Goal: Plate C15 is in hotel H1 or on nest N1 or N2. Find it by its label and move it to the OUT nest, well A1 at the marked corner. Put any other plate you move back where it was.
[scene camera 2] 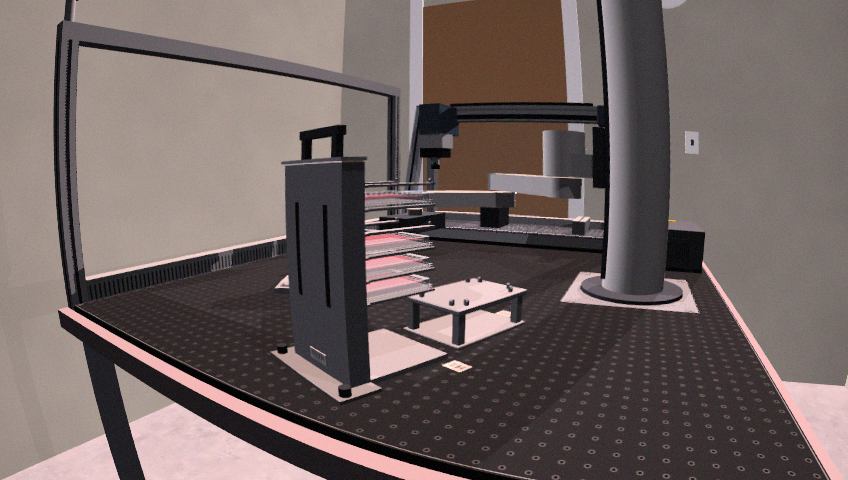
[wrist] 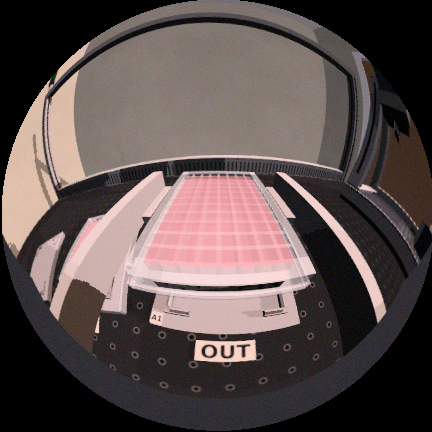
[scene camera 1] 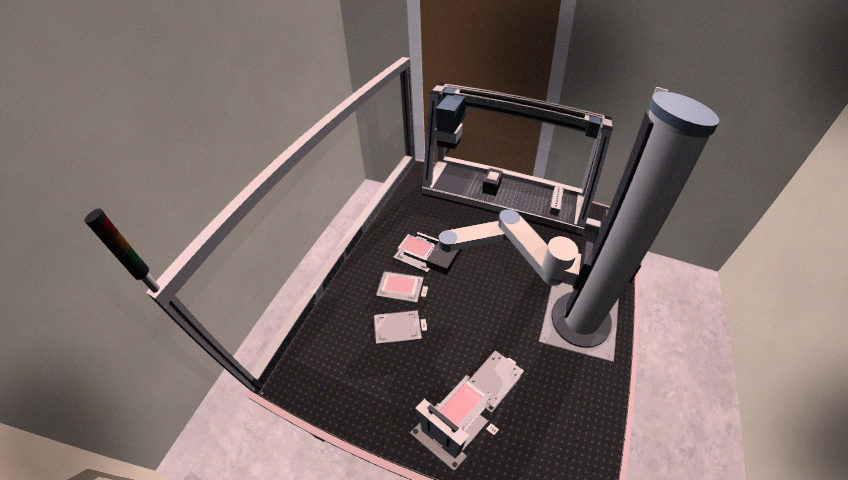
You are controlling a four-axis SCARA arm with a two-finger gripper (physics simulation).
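Pixels of known places: gripper, between the fingertips: (scene camera 2: 366, 230) (wrist: 218, 179) (scene camera 1: 411, 243); arm's base, origin of its link: (scene camera 2: 631, 295) (scene camera 1: 581, 320).
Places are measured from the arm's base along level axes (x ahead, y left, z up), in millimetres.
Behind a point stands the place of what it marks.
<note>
My gripper (scene camera 1: 419, 248) {x 741, y -70, z 92 mm} (wrist: 218, 179) {x 741, y -70, z 92 mm} is shut on a clear-walled plate with pink wells (scene camera 1: 415, 245) {x 721, y -68, z 88 mm} (wrist: 220, 225) {x 690, y -65, z 86 mm}, held level above the OUT nest (scene camera 1: 407, 259) {x 747, y -36, z 25 mm} (wrist: 225, 320) {x 649, y -66, z 25 mm}. The nest's OUT tag (wrist: 225, 351) {x 623, y -63, z 15 mm} and A1 corner tag (wrist: 156, 317) {x 651, y -12, z 25 mm} show in the wrist view, A1 at the near left. No label is readable on the held plate. Nest N2 (scene camera 1: 381, 293) {x 772, y 158, z 26 mm} bears a pink plate (scene camera 1: 399, 284) {x 720, y 102, z 39 mm} (wrist: 85, 237). Nest N1 (scene camera 1: 397, 327) {x 652, y 273, z 25 mm} (wrist: 46, 267) {x 662, y 224, z 25 mm} is bare. Hotel H1 (scene camera 1: 443, 433) {x 346, y 624, z 237 mm} (scene camera 2: 324, 267) {x 335, y 628, z 157 mm} holds several pink plates; their labels do not show.
A raised stand (scene camera 1: 496, 377) {x 261, y 358, z 73 mm} (scene camera 2: 470, 294) {x 257, y 369, z 73 mm} on legs is beside the hotel. A gantry frame (scene camera 1: 526, 105) {x 425, y -626, z 511 mm} (scene camera 2: 523, 113) {x 433, y -623, z 476 mm} stands at the back. The arm's column (scene camera 1: 642, 220) {x 8, y 74, z 605 mm} (scene camera 2: 636, 148) {x 5, y 75, z 323 mm} is on the right. A framed clear panel (scene camera 1: 285, 172) {x 1004, y 206, z 587 mm} (scene camera 2: 226, 62) {x 1006, y 248, z 581 mm} runs along the left edge.
</note>
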